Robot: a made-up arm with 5 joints. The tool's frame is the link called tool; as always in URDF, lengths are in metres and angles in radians.
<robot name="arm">
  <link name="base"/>
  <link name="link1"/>
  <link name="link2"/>
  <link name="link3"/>
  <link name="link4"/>
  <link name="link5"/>
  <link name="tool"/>
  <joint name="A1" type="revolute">
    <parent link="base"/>
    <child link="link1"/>
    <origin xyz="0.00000 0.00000 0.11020" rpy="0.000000 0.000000 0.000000"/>
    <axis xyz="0 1 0"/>
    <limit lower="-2.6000" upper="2.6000" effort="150" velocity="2.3"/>
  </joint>
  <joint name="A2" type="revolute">
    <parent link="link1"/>
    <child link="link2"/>
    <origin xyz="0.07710 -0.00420 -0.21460" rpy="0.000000 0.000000 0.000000"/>
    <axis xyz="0 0 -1"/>
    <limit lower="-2.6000" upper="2.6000" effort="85" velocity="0.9"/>
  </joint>
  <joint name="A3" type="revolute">
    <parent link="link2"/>
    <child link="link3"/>
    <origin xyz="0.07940 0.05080 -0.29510" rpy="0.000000 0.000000 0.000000"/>
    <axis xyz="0 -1 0"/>
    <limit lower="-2.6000" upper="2.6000" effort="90" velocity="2.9"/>
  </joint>
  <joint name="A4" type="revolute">
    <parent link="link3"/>
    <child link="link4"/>
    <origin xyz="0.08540 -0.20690 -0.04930" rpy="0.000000 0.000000 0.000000"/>
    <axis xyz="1 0 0"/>
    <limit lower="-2.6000" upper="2.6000" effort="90" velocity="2"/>
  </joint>
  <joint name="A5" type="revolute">
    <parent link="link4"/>
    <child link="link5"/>
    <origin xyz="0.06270 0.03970 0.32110" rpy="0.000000 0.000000 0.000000"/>
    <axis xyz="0 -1 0"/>
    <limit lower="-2.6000" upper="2.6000" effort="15" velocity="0.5"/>
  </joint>
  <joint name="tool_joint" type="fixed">
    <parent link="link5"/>
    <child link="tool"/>
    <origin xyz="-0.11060 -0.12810 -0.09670" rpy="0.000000 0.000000 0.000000"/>
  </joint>
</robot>
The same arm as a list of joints. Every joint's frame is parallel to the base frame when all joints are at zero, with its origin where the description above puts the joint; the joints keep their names.
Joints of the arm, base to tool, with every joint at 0 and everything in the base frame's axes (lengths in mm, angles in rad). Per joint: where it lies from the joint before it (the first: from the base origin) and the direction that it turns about. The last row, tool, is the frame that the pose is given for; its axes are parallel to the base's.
A1: axis 0 1 0 offset 0 0 110.2
A2: axis 0 0 -1 offset 77.1 -4.2 -214.6
A3: axis 0 -1 0 offset 79.4 50.8 -295.1
A4: axis 1 0 0 offset 85.4 -206.9 -49.3
A5: axis 0 -1 0 offset 62.7 39.7 321.1
tool: offset -110.6 -128.1 -96.7
Joint limits (rad, base to tool): -2.6..2.6 -2.6..2.6 -2.6..2.6 -2.6..2.6 -2.6..2.6

